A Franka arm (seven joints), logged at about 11 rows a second.
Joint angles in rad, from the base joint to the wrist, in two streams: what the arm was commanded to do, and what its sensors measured. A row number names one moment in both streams.
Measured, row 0: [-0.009 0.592 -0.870 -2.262 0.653 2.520 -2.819]
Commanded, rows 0 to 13: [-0.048 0.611 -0.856 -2.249 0.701 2.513 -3.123]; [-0.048 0.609 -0.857 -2.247 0.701 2.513 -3.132]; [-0.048 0.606 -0.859 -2.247 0.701 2.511 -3.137]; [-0.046 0.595 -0.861 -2.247 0.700 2.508 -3.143]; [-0.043 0.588 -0.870 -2.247 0.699 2.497 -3.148]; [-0.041 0.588 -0.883 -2.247 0.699 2.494 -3.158]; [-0.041 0.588 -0.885 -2.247 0.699 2.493 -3.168]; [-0.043 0.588 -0.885 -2.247 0.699 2.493 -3.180]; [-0.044 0.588 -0.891 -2.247 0.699 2.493 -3.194]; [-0.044 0.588 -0.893 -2.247 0.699 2.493 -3.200]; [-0.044 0.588 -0.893 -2.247 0.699 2.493 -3.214]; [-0.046 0.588 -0.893 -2.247 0.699 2.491 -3.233]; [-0.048 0.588 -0.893 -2.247 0.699 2.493 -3.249]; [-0.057 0.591 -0.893 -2.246 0.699 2.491 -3.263]
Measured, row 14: [-0.026 0.595 -0.875 -2.249 0.637 2.514 -2.862]
